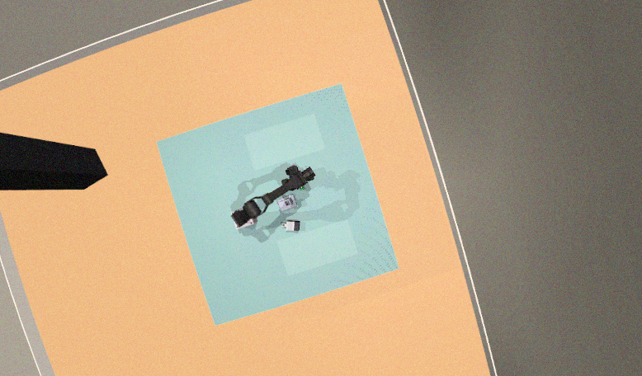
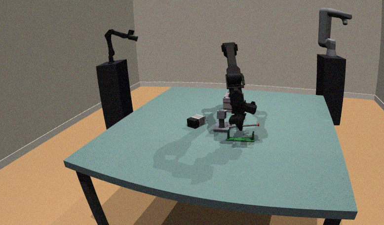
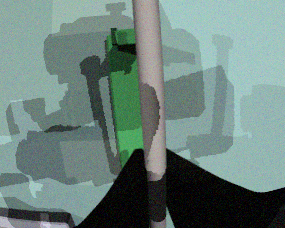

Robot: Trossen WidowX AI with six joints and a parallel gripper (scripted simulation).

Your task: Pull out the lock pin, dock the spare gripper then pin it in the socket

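Now: gripper tip 3 cm above the green cradle. Round my gripper tip: socket: 13 cm behind, 10 cm to the right; spare gripper: 19 cm behind, 24 cm to the right, 3 cm below.
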